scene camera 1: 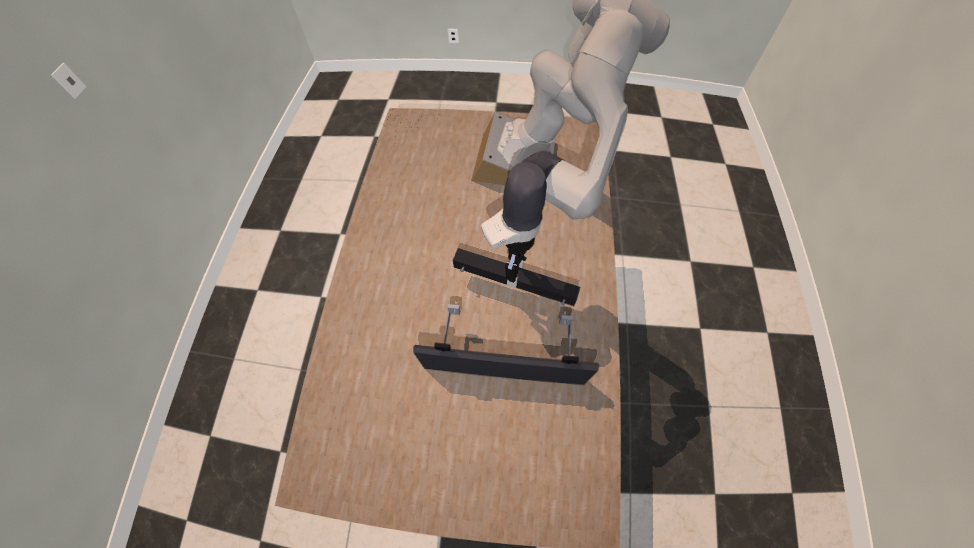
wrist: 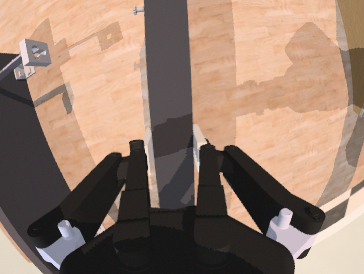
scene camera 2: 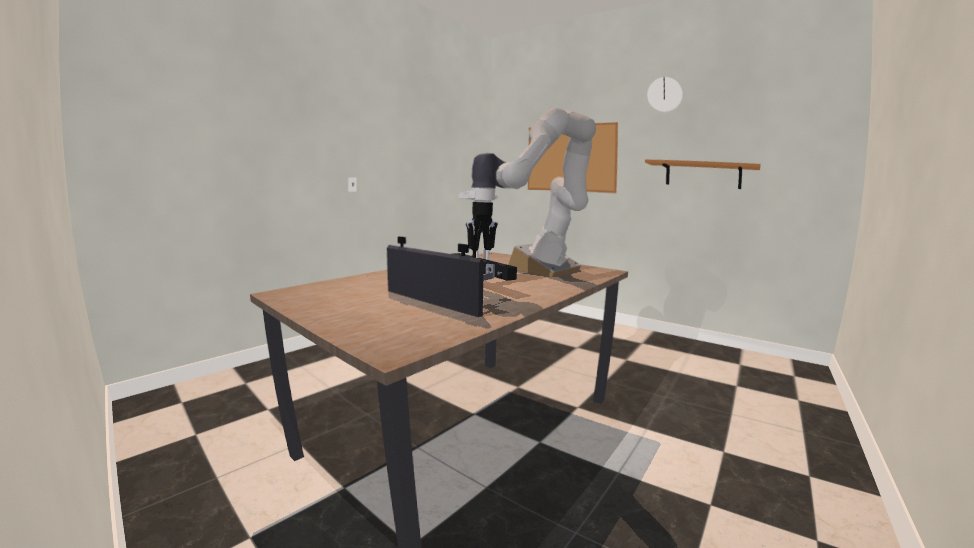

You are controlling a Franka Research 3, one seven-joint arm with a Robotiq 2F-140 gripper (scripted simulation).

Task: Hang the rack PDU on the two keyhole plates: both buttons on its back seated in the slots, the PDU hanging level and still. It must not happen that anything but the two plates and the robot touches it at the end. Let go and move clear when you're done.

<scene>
My gripper shows in scene camera 1 (514,277), in the wrist view and in scene camera 2. The same spot on my gripper: (scene camera 2: 489,234) is (wrist: 249,178).
</scene>
